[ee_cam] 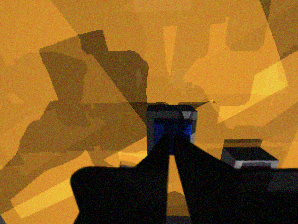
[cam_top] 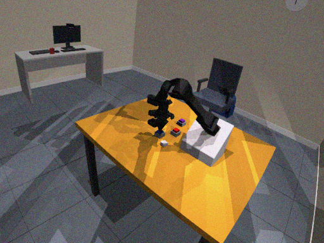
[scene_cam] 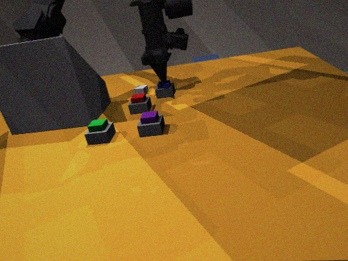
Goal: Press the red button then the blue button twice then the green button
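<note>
Right now my gripper tip is 10 mm above the blue button. Also, from my gripper tip: red button 100 mm to the right, 50 mm behind, 10 mm below; then small grey block 90 mm behind, 40 mm to the left, 30 mm below; then purple button 230 mm to the right, 10 mm below, 10 mm ahead.
</note>
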